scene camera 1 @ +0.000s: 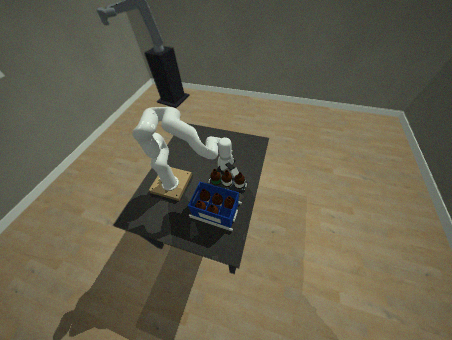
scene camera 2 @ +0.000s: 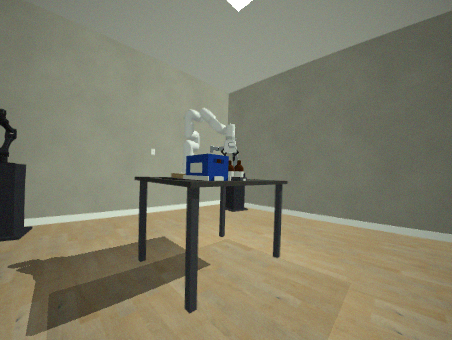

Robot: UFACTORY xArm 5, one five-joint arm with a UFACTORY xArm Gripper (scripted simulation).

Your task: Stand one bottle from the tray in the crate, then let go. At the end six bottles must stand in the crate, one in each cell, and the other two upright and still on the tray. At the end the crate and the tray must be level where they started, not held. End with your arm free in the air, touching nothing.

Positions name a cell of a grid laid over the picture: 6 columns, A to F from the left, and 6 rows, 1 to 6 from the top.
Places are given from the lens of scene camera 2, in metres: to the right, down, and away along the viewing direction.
blue crate (scene camera 2: C3): -0.14, -0.04, 1.15
